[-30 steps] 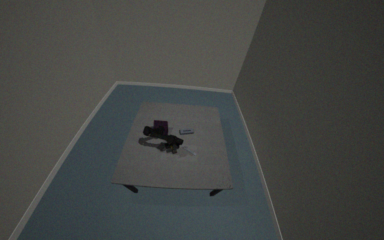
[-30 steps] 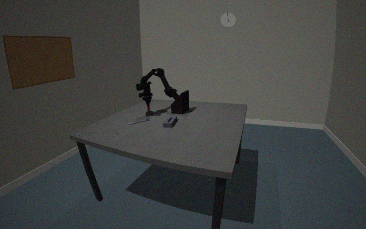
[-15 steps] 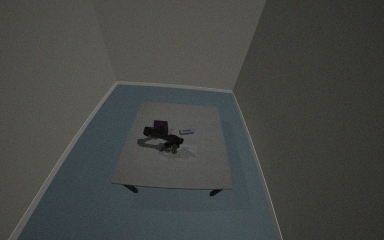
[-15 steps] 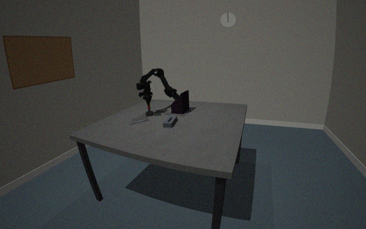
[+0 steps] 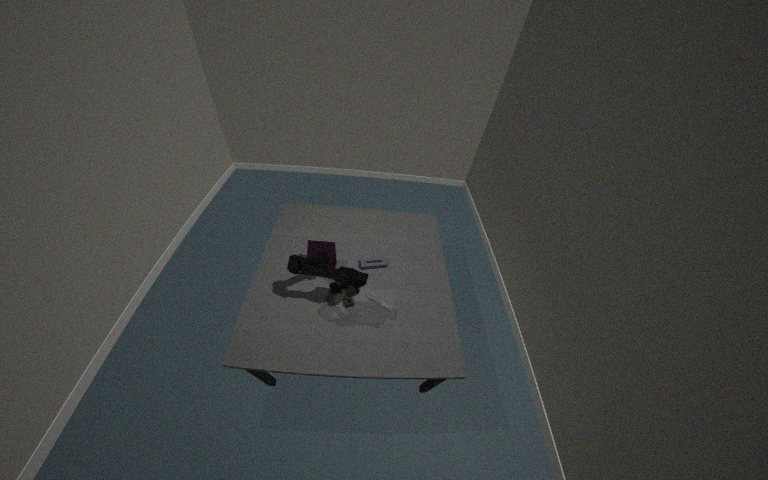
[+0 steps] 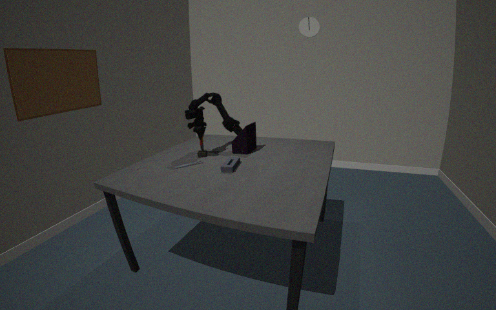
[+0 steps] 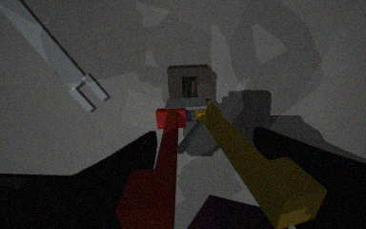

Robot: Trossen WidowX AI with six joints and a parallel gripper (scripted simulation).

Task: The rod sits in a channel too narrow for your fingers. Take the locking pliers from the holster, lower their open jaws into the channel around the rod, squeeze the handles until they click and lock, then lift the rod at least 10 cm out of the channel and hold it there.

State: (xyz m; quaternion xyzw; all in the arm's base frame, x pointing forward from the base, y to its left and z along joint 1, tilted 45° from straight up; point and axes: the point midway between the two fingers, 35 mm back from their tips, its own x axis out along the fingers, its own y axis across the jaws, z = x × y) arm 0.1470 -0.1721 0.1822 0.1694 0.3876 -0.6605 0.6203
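My gripper tip is 190 mm short of the channel block, 280 mm to the right of it and 110 mm above it. Round my gripper tip: yellow handle: 20 mm behind; then holster block: 10 mm ahead, 120 mm below.
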